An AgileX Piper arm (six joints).
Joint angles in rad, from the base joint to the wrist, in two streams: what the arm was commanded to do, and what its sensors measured. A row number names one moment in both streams.
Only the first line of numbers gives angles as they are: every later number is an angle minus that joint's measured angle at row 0.
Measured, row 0:
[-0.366, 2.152, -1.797, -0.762, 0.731, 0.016]
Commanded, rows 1 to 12:
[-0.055, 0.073, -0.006, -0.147, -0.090, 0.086]
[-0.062, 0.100, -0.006, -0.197, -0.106, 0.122]
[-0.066, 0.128, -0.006, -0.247, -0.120, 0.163]
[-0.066, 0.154, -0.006, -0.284, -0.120, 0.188]
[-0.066, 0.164, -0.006, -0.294, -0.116, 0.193]
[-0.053, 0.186, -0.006, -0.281, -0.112, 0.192]
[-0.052, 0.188, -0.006, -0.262, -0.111, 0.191]
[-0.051, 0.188, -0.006, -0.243, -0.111, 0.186]
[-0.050, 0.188, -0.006, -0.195, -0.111, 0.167]
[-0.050, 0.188, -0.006, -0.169, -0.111, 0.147]
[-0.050, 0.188, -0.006, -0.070, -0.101, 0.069]
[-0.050, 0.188, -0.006, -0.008, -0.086, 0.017]
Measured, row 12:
[-0.050, 0.194, 0.000, -0.084, -0.104, 0.090]
